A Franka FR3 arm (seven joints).
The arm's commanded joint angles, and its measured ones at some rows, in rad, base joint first. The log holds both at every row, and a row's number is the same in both.
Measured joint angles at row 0:
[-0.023 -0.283 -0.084 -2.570 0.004 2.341 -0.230]
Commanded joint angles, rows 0 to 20:
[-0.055 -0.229 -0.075 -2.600 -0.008 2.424 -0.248]
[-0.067 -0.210 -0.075 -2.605 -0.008 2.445 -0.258]
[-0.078 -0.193 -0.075 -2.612 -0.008 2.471 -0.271]
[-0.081 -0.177 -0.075 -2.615 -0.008 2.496 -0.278]
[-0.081 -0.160 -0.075 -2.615 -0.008 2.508 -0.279]
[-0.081 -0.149 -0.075 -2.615 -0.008 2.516 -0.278]
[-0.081 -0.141 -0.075 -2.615 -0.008 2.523 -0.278]
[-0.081 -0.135 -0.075 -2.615 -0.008 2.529 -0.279]
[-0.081 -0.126 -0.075 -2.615 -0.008 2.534 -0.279]
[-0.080 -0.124 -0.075 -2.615 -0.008 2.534 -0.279]
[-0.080 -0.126 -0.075 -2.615 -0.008 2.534 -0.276]
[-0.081 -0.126 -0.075 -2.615 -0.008 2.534 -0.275]
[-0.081 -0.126 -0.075 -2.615 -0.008 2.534 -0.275]
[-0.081 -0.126 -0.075 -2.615 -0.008 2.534 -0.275]
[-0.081 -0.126 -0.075 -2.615 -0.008 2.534 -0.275]
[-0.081 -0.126 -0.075 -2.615 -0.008 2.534 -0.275]
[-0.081 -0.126 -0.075 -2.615 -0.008 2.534 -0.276]
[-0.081 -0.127 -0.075 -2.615 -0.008 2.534 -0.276]
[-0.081 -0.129 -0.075 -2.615 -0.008 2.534 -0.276]
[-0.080 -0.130 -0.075 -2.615 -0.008 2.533 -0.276]
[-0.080 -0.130 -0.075 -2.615 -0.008 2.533 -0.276]
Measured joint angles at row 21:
[-0.072 -0.129 -0.084 -2.599 -0.002 2.516 -0.270]
